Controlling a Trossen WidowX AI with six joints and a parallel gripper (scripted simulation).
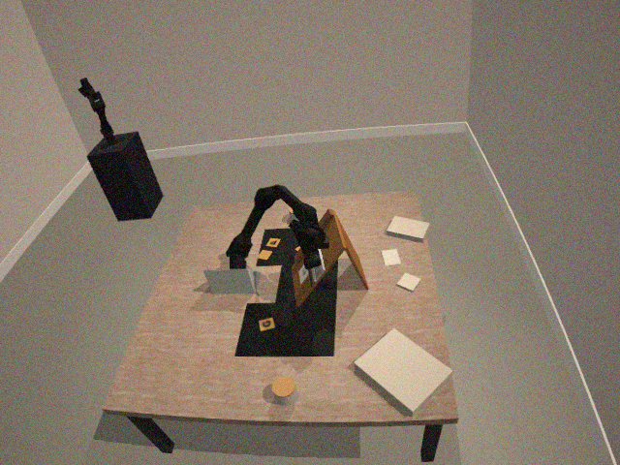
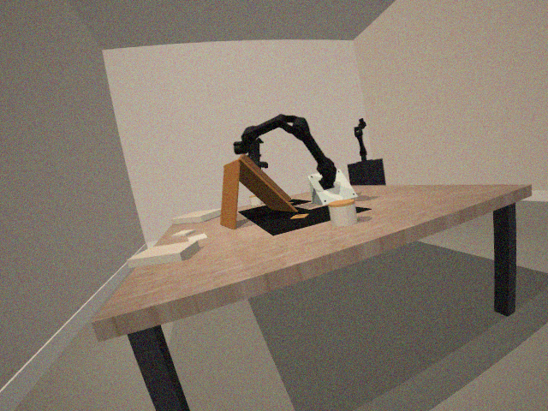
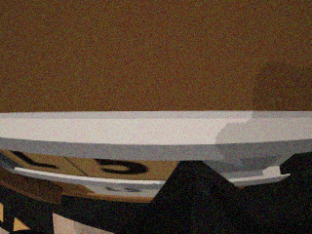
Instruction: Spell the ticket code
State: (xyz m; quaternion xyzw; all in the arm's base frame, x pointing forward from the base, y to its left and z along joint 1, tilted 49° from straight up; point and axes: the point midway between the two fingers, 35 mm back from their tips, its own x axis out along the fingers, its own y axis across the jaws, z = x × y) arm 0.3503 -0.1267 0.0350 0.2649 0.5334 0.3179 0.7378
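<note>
Now: the orange tile 30 mm to the left of my gripper tip. Round my gripper tip: white ticket (60 mm behind, 40 mm to the left, 80 mm below); then black mat (160 mm behind, 50 mm to the left, 160 mm below).
</note>
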